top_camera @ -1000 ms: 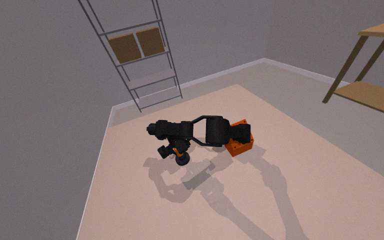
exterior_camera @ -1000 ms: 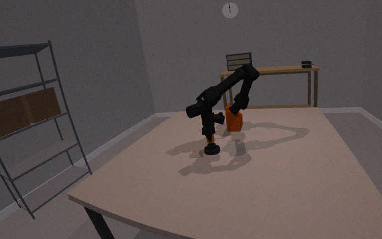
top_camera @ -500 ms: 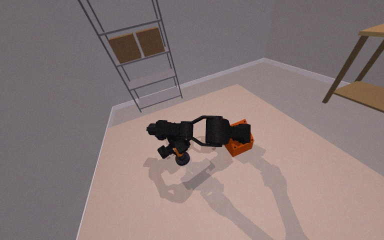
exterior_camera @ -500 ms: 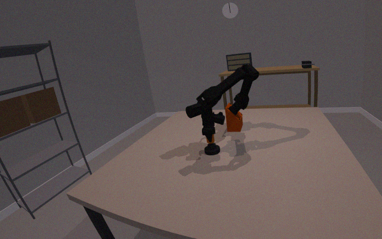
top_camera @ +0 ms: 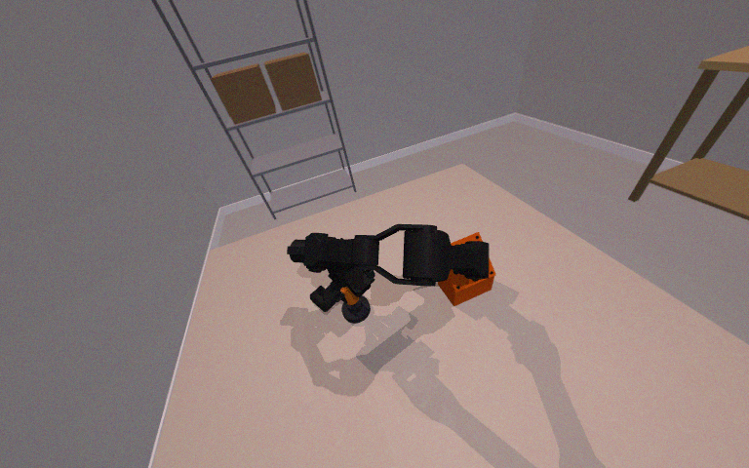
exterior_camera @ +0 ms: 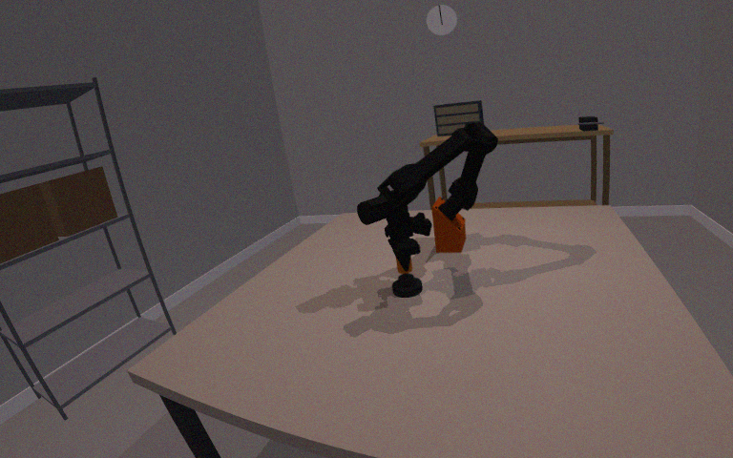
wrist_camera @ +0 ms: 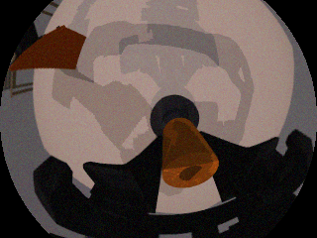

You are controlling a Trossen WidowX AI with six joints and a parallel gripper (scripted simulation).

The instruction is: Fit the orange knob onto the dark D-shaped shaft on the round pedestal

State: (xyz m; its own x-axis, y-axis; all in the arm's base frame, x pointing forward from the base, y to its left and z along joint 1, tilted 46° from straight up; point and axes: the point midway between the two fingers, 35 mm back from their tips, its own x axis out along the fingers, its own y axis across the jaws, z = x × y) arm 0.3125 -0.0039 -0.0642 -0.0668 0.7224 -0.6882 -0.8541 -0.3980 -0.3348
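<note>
My gripper tip is 20 mm below the orange knob. From my gripper tip the other things lie so: dark round pedestal 40 mm below.
</note>
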